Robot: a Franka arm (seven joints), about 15 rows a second.
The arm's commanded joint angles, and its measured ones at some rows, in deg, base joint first. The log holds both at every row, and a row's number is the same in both.
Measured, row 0:
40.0, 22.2, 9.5, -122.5, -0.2, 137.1, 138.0
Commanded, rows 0 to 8:
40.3, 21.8, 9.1, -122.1, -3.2, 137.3, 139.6
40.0, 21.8, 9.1, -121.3, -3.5, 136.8, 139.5
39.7, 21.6, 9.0, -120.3, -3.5, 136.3, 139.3
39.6, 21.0, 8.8, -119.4, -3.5, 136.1, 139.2
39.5, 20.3, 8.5, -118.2, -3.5, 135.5, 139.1
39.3, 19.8, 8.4, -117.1, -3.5, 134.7, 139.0
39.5, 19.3, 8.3, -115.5, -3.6, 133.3, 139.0
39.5, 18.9, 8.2, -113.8, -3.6, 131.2, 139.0
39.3, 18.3, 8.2, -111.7, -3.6, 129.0, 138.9
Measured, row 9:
39.8, 20.9, 8.0, -116.2, -2.6, 135.2, 138.0
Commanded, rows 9 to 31:
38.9, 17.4, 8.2, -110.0, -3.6, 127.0, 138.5
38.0, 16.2, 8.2, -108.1, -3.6, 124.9, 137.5
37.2, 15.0, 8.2, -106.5, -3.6, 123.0, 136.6
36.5, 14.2, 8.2, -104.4, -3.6, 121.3, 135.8
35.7, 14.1, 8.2, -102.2, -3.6, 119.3, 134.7
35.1, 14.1, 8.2, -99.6, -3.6, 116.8, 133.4
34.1, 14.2, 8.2, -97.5, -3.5, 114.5, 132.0
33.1, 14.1, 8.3, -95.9, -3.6, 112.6, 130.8
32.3, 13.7, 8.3, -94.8, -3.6, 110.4, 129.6
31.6, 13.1, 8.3, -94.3, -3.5, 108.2, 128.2
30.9, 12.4, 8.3, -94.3, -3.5, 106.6, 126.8
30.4, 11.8, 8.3, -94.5, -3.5, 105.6, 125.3
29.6, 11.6, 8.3, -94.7, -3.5, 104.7, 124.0
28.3, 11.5, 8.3, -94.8, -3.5, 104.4, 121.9
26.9, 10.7, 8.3, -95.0, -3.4, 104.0, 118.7
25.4, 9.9, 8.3, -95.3, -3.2, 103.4, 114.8
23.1, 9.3, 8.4, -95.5, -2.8, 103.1, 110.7
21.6, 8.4, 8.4, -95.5, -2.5, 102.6, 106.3
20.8, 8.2, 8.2, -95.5, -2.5, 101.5, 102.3
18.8, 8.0, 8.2, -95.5, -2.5, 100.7, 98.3
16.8, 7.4, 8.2, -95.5, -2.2, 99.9, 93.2
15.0, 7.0, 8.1, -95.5, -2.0, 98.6, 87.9
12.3, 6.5, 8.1, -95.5, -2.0, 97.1, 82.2
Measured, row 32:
18.2, 9.2, 7.2, -94.8, -3.0, 100.7, 95.5
